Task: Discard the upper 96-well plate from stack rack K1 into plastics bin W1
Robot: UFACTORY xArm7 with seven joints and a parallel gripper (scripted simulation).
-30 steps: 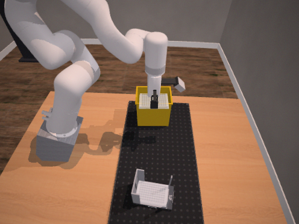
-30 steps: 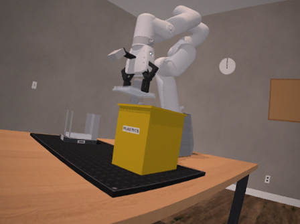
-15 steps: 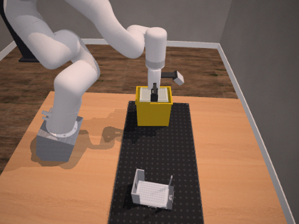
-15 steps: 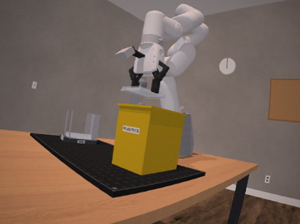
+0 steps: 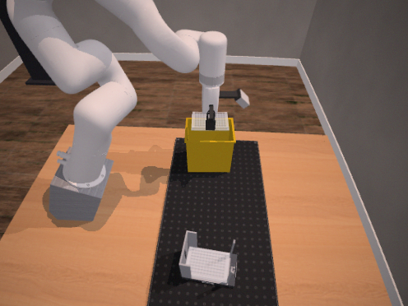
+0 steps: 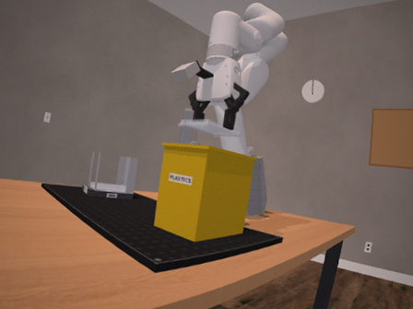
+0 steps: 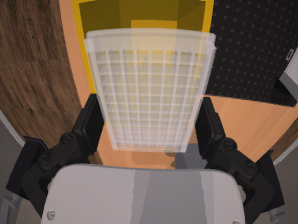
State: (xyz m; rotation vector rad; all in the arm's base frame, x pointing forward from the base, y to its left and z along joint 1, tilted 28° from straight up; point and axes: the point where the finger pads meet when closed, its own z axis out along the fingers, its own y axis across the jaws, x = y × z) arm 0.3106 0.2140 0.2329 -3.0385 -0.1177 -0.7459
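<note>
The yellow plastics bin W1 lies 10 mm to the left of my hand and 150 mm below it.
</note>
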